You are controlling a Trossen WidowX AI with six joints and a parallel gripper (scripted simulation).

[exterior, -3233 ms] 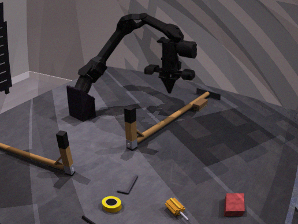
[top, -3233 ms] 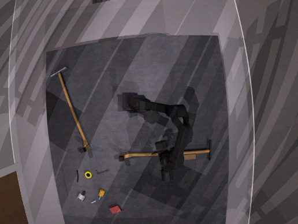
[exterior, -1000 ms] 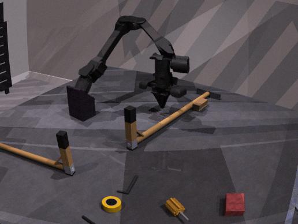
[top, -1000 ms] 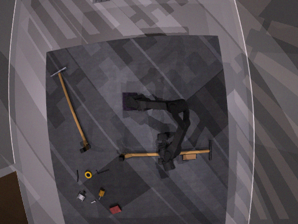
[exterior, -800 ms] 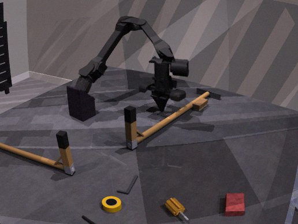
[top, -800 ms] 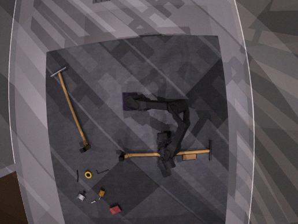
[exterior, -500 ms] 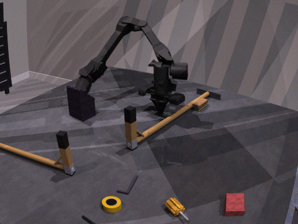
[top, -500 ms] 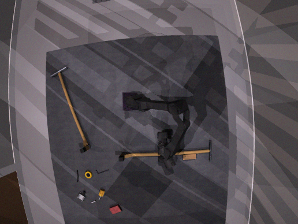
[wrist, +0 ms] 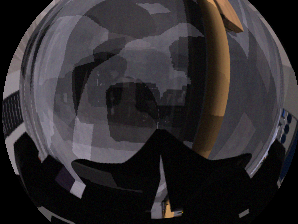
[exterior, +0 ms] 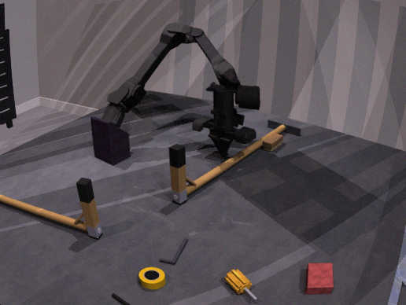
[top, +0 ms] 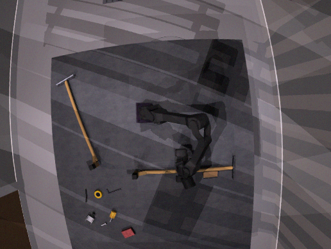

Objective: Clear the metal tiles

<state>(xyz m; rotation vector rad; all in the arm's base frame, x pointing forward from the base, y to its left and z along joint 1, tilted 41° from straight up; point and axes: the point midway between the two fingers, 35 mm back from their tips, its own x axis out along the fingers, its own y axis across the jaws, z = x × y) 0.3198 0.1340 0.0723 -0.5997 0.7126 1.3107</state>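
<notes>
Now: the long wooden-handled scraper 5 cm ahead of my gripper tip, 2 cm to the left of it and 5 cm above it. From my gripper tip the other things lie so: yellow-handled tool (29 cm ahead, 48 cm to the right, 1 cm above); then yellow tape roll (13 cm ahead, 54 cm to the right); then wooden block (10 cm ahead, 17 cm to the left).
</notes>
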